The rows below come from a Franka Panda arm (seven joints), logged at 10 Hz.
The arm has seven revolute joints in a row. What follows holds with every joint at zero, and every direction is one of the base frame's. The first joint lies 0.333 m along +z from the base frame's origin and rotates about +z. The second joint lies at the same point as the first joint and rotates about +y. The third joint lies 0.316 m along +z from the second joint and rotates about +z. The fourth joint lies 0.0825 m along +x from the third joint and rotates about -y. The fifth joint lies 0.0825 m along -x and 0.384 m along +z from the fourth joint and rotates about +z. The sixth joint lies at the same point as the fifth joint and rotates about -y. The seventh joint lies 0.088 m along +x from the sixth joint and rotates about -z. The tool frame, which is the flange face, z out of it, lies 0.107 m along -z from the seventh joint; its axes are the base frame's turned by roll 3.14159, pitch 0 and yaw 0 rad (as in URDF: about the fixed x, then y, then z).
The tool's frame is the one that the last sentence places.
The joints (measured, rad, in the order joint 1, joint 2, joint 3, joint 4, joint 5, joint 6, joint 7), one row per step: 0.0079 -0.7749 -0.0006 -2.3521 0.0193 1.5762 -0.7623; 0.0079 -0.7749 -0.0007 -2.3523 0.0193 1.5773 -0.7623; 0.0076 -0.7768 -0.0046 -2.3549 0.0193 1.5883 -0.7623; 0.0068 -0.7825 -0.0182 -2.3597 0.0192 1.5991 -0.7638; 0.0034 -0.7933 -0.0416 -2.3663 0.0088 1.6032 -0.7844; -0.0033 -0.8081 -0.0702 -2.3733 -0.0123 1.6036 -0.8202; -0.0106 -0.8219 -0.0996 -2.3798 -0.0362 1.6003 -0.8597; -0.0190 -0.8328 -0.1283 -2.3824 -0.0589 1.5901 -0.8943
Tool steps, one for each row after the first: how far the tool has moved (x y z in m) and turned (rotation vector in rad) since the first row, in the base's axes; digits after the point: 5 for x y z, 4 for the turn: 0.00011 -0.00004 0.00000 0.0001 -0.0009 -0.0001; 0.00074 -0.00172 0.00034 0.0029 -0.0112 -0.0034; 0.00031 -0.00746 0.00078 0.0123 -0.0228 -0.0127; -0.00237 -0.01893 0.00114 0.0181 -0.0316 -0.0120; -0.00697 -0.03442 0.00183 0.0168 -0.0402 -0.0025; -0.01223 -0.05043 0.00173 0.0135 -0.0441 0.0100; -0.01793 -0.06619 0.00165 0.0118 -0.0415 0.0170
